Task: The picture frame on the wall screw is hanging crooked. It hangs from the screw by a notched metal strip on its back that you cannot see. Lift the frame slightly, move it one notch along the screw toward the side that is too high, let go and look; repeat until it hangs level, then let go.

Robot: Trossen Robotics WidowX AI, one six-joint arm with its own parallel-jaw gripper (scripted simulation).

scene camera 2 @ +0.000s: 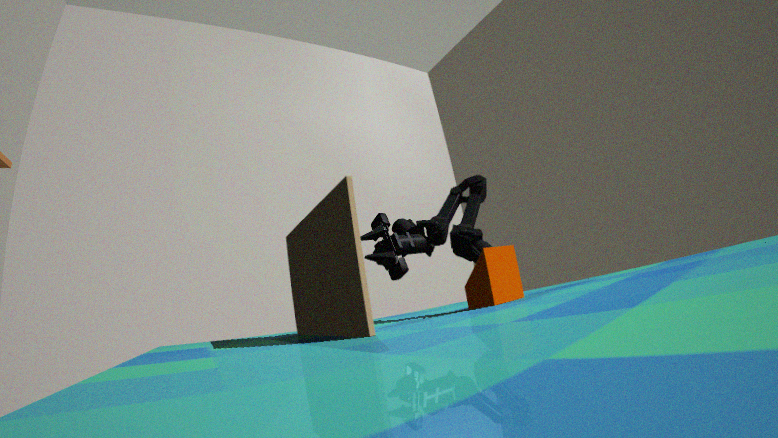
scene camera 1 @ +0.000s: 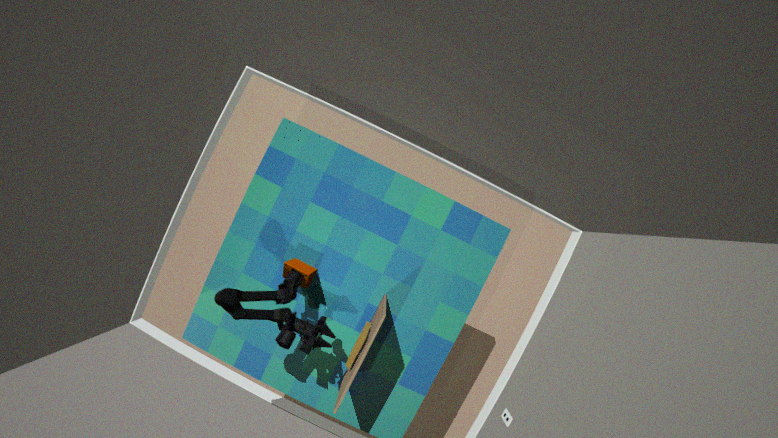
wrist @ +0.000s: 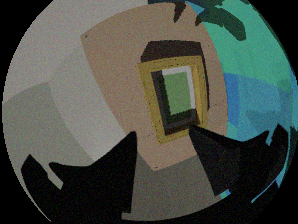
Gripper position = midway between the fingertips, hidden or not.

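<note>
My gripper: (scene camera 2: 361, 247), (scene camera 1: 333, 342), (wrist: 163, 132). Wall panel: (scene camera 2: 329, 287), (scene camera 1: 380, 314), (wrist: 114, 47). Picture frame (wrist: 175, 87); scene camera 2 misses it, hidden by the panel.
</note>
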